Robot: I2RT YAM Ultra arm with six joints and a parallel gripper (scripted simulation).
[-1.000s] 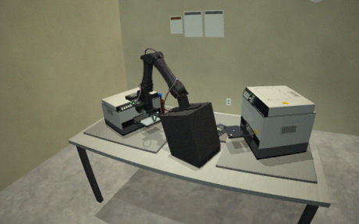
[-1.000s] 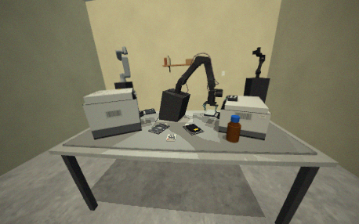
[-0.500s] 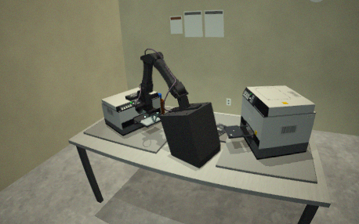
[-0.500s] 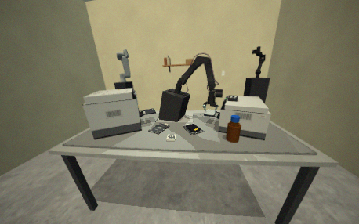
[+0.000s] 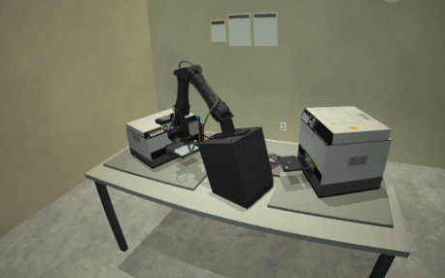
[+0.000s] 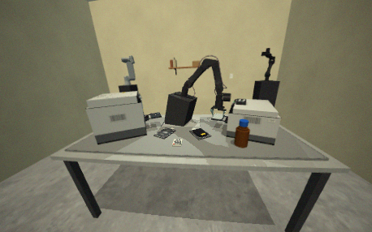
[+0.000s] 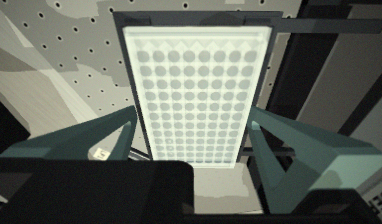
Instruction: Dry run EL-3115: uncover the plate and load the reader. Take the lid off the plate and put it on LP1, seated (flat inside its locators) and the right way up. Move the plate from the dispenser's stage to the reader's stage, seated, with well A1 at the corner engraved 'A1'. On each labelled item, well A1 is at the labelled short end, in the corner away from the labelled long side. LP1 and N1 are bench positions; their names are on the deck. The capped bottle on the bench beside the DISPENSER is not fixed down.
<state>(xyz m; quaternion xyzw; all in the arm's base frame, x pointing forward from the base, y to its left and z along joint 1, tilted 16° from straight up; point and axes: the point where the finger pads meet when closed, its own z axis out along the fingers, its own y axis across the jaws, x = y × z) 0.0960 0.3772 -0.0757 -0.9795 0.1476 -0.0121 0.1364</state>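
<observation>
The pale well plate lies right at my hand. From my hand the other things lie so: dark lid 200 mm ahead, 160 mm to the right, 80 mm below; then brown capped bottle 320 mm ahead, 140 mm to the left, 20 mm above; then LP1 tag 220 mm to the right, 110 mm ahead, 100 mm below.
</observation>
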